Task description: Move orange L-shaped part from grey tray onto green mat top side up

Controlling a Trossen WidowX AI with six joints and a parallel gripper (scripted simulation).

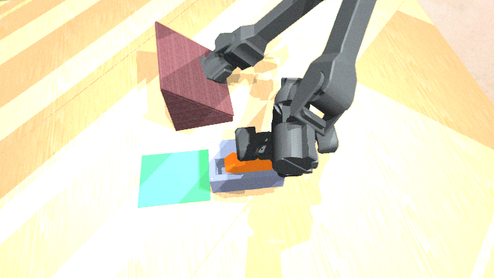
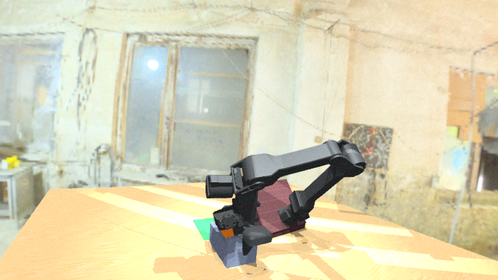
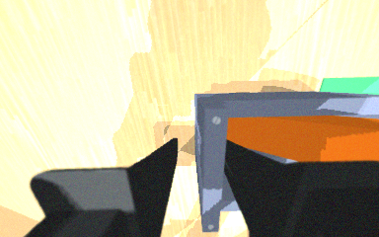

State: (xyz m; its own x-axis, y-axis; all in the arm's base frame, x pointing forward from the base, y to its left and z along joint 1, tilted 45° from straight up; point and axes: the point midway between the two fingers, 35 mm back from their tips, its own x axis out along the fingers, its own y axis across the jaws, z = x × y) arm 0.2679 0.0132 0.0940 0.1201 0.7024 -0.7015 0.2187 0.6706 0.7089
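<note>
My gripper tip is now 2 cm past the orange L-shaped part and 5 cm to the left of it. From my gripper tip the other things lie so: green mat 5 cm behind, 22 cm to the right, 6 cm below.
</note>
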